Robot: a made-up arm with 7 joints. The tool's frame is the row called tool. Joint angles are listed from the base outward. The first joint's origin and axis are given. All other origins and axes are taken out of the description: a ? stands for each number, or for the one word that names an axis. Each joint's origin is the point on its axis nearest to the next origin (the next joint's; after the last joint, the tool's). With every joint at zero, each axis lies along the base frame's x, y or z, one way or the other. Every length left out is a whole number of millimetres.
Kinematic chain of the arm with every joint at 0, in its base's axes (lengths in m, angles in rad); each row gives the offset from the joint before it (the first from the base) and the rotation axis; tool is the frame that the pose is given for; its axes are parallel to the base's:
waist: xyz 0 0 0.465 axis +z
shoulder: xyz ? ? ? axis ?
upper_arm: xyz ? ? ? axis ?
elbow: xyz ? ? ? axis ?
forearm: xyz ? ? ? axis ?
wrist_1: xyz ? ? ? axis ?
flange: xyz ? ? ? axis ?
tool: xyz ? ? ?
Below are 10 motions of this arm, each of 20 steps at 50 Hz.
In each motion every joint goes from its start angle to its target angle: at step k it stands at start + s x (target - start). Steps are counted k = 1, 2, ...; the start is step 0. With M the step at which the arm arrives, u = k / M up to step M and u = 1 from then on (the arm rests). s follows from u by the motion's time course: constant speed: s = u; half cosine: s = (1 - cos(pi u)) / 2; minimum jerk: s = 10 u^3 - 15 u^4 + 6 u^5.
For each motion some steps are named. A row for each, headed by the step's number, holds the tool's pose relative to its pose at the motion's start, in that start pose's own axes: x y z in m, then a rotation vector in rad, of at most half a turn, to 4 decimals.
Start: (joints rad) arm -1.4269 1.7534 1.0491 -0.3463 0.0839 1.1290 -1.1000
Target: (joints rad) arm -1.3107 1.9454 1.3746 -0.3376 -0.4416 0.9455 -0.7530
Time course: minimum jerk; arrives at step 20
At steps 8, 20:
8: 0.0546 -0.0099 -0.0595 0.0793 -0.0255 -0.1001
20: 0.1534 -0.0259 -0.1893 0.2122 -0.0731 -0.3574

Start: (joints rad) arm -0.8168 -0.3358 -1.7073 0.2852 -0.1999 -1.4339 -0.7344
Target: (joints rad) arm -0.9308 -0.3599 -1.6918 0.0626 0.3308 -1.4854 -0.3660
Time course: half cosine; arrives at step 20
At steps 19, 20:
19: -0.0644 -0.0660 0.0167 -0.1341 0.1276 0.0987
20: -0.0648 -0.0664 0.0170 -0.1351 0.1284 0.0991

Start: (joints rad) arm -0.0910 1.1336 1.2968 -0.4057 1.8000 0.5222 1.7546
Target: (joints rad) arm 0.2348 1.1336 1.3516 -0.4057 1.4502 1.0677 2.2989
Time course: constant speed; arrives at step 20
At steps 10, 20:
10: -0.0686 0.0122 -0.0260 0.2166 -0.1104 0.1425
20: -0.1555 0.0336 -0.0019 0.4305 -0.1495 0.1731

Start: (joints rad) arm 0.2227 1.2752 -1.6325 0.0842 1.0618 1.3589 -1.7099
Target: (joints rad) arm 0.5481 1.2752 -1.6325 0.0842 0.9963 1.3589 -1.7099
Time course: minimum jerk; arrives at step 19
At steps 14, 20:
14: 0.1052 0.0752 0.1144 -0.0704 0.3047 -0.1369
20: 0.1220 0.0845 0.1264 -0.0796 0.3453 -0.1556

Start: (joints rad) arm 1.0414 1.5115 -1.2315 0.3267 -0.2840 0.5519 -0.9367
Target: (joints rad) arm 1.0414 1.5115 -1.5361 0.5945 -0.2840 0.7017 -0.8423
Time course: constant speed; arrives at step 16
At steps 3, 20:
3: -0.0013 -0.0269 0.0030 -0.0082 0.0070 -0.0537
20: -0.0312 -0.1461 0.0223 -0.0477 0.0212 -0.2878

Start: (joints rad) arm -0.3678 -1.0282 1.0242 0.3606 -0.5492 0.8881 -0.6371
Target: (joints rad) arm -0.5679 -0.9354 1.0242 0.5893 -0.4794 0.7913 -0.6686
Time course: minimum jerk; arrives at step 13
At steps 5, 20:
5: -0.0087 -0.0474 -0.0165 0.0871 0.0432 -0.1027
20: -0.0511 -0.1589 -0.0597 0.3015 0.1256 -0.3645

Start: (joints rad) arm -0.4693 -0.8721 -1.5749 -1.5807 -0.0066 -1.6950 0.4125
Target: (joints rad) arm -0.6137 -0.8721 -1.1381 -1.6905 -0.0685 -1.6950 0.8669
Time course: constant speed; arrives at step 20
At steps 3, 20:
3: -0.0089 0.0214 -0.0331 0.0505 -0.0583 -0.0070
20: -0.0476 0.1940 -0.1914 0.3130 -0.4001 -0.1370

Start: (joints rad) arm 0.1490 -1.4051 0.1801 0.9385 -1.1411 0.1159 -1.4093
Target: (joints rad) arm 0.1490 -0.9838 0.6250 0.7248 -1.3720 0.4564 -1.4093
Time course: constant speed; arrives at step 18
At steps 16, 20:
16: 0.1397 0.3284 -0.2886 -0.8297 0.1766 -0.0320
20: 0.1510 0.3551 -0.3400 -0.9260 0.2024 -0.0238

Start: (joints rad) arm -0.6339 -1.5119 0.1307 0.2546 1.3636 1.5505 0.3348
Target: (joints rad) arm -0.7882 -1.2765 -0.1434 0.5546 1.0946 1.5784 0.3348
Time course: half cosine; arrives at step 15
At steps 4, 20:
4: -0.0239 -0.0200 -0.0094 -0.0579 0.1222 -0.0065
20: -0.1540 -0.1195 0.0135 -0.3198 0.7505 -0.0269

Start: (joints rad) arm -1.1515 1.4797 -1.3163 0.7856 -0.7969 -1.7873 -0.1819
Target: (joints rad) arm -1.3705 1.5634 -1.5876 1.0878 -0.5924 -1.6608 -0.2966
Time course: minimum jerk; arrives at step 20
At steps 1, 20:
1: 0.0000 0.0001 0.0001 -0.0002 0.0003 -0.0001
20: -0.0249 0.0945 0.0917 -0.1219 0.2504 -0.0946

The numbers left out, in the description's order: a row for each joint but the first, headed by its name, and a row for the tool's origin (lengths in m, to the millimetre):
shoulder: xyz -0.065 0.138 0, axis +y
upper_arm: xyz 0.071 0 0.051, axis +x
elbow: xyz 0 -0.382 -0.181, axis -z
forearm: xyz 0.042 0.015 0, axis +x
wrist_1: xyz 0 0.288 -0.145, axis +z
flange: xyz 0.277 -0.118 0, axis -y
tool: xyz -0.236 0 -0.025

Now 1 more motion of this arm.
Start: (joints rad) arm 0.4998 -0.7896 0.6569 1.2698 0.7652 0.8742 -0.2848
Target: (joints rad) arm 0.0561 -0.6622 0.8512 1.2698 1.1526 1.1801 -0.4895
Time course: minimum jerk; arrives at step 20
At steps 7, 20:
7: -0.0032 -0.0166 0.0626 -0.0104 -0.0833 0.0417
20: -0.0849 -0.0510 0.2691 -0.1289 -0.3912 0.1845

